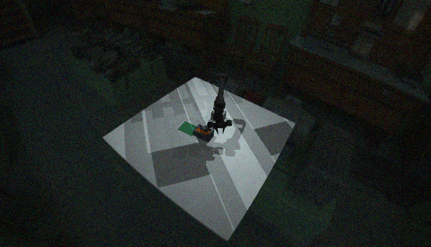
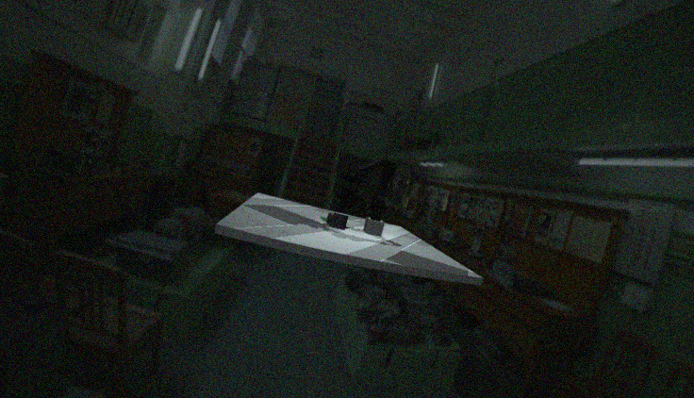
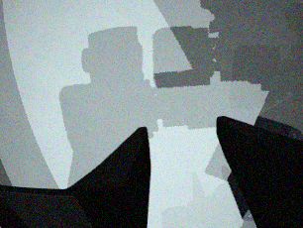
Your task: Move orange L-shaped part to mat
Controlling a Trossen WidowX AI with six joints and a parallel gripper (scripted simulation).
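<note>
Now: gripper tip 20 mm short of the orange L-shaped part, 150 mm to the left of it and 90 mm above it. From my gripper tip the other things lie so: green mat: 50 mm ahead, 310 mm to the right, 150 mm below.
</note>
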